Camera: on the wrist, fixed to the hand. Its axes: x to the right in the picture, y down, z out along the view.
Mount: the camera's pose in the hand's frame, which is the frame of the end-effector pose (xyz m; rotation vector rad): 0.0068 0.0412 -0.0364 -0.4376 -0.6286 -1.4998
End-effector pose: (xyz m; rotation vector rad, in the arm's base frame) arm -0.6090 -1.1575 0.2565 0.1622 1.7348 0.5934
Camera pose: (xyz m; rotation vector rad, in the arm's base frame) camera -0.6536 -1.1302 0.2748 -1.0688 0.7040 -0.2268
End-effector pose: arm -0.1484 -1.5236 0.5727 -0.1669 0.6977 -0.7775
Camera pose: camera -0.1438 -1.4950 0.5255 -1.3744 0.0006 -1.8516
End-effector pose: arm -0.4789 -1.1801 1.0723 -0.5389 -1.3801 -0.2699
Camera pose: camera -0.4265 -1.1628 1.0671 0.2196 -2.1427 -1.7487
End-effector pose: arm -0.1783 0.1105 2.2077 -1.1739 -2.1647 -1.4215
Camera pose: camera -0.1577 0.0895 2.2546 -0.1484 1.7231 1.1042
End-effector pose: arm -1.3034 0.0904 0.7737 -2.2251 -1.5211 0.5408
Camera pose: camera -1.2499 0.0793 0.7826 0.4644 2.9917 -0.3502
